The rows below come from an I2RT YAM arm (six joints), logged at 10 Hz.
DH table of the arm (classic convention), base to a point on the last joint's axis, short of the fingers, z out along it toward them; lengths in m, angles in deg. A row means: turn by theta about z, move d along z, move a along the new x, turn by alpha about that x. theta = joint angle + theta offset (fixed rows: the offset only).
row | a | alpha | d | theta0
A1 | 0.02 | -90 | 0.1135 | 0
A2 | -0.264 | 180 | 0 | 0
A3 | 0.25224 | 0 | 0 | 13.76
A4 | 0.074 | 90 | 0 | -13.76
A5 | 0 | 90 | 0 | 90
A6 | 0 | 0 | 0.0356 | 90
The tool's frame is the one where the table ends.
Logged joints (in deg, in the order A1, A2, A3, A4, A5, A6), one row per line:
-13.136 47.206 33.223 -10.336 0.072 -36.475
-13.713 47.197 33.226 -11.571 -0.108 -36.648
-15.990 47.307 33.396 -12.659 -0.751 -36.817
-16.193 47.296 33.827 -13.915 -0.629 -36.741
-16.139 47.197 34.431 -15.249 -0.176 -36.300
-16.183 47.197 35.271 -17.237 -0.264 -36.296
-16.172 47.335 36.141 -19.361 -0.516 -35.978
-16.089 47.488 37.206 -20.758 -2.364 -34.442
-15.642 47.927 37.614 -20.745 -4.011 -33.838
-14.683 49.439 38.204 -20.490 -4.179 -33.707
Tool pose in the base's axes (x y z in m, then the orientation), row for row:
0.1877 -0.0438 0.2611 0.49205 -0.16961 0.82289 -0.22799
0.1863 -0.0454 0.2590 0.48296 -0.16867 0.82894 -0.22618
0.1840 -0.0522 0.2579 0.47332 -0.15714 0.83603 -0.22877
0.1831 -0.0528 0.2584 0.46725 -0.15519 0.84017 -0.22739
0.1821 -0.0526 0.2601 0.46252 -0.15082 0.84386 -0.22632
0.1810 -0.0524 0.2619 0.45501 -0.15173 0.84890 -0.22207
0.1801 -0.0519 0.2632 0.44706 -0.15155 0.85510 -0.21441
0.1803 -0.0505 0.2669 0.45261 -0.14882 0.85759 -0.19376
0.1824 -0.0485 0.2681 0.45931 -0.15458 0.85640 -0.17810
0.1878 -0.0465 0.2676 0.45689 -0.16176 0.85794 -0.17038
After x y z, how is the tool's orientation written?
As a quaternion, w x y z.
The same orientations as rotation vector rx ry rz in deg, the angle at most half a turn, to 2 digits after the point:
-23.58 114.42 -31.70
-23.55 115.72 -31.58
-22.03 117.21 -32.07
-21.82 118.11 -31.97
-21.25 118.88 -31.88
-21.45 119.99 -31.39
-21.50 121.30 -30.42
-21.06 121.35 -27.42
-21.81 120.82 -25.13
-22.85 121.17 -24.06

